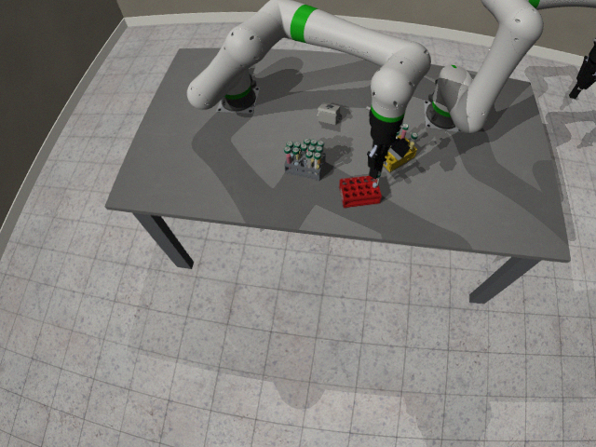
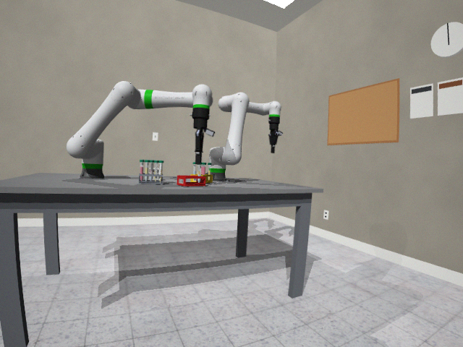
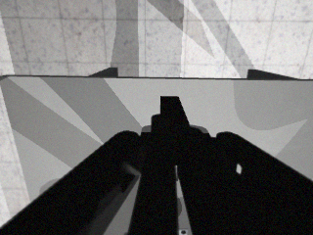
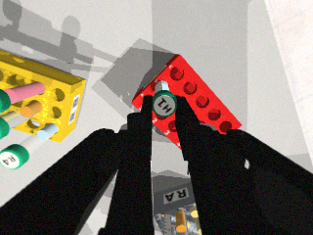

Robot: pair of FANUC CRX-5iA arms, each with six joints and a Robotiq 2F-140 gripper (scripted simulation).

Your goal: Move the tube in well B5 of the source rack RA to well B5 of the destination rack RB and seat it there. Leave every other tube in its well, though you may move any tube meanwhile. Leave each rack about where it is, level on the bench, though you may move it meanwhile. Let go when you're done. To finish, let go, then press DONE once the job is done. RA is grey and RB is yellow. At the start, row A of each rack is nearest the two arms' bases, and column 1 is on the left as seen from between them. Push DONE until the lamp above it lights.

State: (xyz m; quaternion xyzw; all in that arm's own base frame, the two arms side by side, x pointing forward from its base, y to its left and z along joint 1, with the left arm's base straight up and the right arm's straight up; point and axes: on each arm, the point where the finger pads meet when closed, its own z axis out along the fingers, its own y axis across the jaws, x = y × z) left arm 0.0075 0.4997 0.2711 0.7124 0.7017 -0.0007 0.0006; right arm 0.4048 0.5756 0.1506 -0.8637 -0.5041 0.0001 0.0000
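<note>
The green-capped tube marked h1 is 80 mm below my right hand and 10 mm to the left of it. The rest, counted from my right hand: red rack: 120 mm below, 40 mm to the right, 20 mm ahead; then green-capped tube marked r4: 160 mm behind, 80 mm below, 30 mm to the left; then yellow rack RB: 170 mm behind, 120 mm below, 90 mm to the left.
</note>
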